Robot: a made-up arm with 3 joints. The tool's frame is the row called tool. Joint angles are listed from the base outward. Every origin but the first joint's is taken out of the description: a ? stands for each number. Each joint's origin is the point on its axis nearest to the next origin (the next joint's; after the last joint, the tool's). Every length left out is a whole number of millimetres.
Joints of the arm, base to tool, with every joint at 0 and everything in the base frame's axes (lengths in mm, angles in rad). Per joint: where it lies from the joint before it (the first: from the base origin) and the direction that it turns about. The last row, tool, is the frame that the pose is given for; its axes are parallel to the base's.
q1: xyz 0 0 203 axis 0 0 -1
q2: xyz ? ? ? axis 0 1 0
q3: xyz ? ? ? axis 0 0 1
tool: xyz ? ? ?
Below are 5 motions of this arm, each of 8 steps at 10 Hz.
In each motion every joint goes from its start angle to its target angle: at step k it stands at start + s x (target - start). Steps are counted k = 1, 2, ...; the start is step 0. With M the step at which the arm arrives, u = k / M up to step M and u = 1 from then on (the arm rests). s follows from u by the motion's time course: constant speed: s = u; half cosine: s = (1 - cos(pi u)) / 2; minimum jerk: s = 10 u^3 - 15 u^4 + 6 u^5.
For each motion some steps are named. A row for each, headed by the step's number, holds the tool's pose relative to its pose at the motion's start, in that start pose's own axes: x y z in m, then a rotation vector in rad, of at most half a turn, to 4 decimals.
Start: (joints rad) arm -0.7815 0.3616 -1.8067
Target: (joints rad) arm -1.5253 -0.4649 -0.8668
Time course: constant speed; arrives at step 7
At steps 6, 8:
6: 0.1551 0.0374 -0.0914 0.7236 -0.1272 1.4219
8: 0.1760 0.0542 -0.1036 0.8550 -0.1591 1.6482

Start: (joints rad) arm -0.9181 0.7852 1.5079
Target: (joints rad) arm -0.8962 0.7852 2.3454
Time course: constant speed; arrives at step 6
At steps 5, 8:
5: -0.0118 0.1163 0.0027 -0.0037 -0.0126 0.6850
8: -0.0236 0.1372 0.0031 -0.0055 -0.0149 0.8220

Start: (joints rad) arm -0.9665 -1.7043 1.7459
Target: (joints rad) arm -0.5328 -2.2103 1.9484
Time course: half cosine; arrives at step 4
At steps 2, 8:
2: 0.1080 0.1074 -0.0994 -0.1988 0.2614 0.1562
8: 0.1618 0.2095 -0.2397 -0.3700 0.5288 0.3607

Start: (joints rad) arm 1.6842 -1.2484 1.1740
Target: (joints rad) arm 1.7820 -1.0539 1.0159
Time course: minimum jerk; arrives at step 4
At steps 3, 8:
3: 0.0567 -0.0789 -0.0249 0.1194 0.1506 -0.1763
8: 0.0625 -0.0880 -0.0289 0.1320 0.1688 -0.1974

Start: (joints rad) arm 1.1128 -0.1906 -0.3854
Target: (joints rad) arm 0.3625 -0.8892 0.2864
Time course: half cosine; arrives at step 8
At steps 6, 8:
6: -0.1079 -0.1692 -0.0429 0.3755 -0.5657 1.1256
8: -0.1110 -0.2146 -0.0660 0.4504 -0.6820 1.2920

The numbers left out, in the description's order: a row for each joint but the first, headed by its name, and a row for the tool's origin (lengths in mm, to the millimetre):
q2: -92 51 0
q3: -110 0 410
tool: 169 -45 0

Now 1 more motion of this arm.
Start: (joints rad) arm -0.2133 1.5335 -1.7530
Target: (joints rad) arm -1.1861 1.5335 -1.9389
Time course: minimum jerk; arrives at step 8
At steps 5, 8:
5: -0.2275 -0.0633 -0.0120 0.1741 -0.6831 -0.1028
8: -0.3015 -0.0862 -0.0606 0.2643 -0.9363 -0.1347

